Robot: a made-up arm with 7 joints.
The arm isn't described. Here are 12 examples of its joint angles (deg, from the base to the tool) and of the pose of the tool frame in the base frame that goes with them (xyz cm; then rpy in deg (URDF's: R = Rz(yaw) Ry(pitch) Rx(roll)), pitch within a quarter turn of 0, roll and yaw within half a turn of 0).
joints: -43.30 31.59 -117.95 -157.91 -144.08 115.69 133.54
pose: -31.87 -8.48 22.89 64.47 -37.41 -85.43
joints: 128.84 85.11 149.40 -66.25 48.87 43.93 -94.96
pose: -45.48 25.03 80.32 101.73 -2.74 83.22
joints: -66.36 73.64 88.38 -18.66 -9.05 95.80 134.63
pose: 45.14 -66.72 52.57 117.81 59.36 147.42
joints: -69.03 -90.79 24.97 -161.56 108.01 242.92 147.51
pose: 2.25 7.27 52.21 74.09 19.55 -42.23
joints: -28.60 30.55 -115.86 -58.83 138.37 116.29 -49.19
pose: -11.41 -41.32 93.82 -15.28 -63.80 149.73
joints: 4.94 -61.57 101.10 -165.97 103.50 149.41 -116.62
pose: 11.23 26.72 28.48 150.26 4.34 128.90
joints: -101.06 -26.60 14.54 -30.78 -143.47 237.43 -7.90
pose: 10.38 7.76 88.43 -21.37 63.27 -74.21
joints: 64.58 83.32 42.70 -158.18 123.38 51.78 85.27
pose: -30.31 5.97 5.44 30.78 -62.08 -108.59
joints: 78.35 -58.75 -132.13 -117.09 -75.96 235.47 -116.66
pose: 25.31 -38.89 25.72 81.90 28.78 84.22
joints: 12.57 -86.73 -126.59 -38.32 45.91 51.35 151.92
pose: -63.08 -46.41 17.07 66.28 19.49 70.95
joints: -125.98 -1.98 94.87 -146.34 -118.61 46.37 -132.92
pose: 34.15 -29.45 26.88 -37.81 4.01 145.48
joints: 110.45 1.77 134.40 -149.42 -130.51 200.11 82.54
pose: -3.05 -27.18 31.00 175.76 -24.19 -62.20
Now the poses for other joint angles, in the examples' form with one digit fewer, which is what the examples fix.
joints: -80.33 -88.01 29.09 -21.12 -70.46 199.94 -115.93
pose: 2.1 68.9 33.9 -80.3 -62.1 -22.2
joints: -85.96 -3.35 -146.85 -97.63 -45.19 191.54 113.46
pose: -34.9 33.9 69.9 -92.1 -19.0 46.1
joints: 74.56 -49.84 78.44 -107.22 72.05 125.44 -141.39
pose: -55.3 6.8 60.2 141.2 7.9 -85.4
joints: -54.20 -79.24 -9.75 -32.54 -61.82 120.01 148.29
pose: -41.6 59.7 69.0 34.4 52.3 -110.6
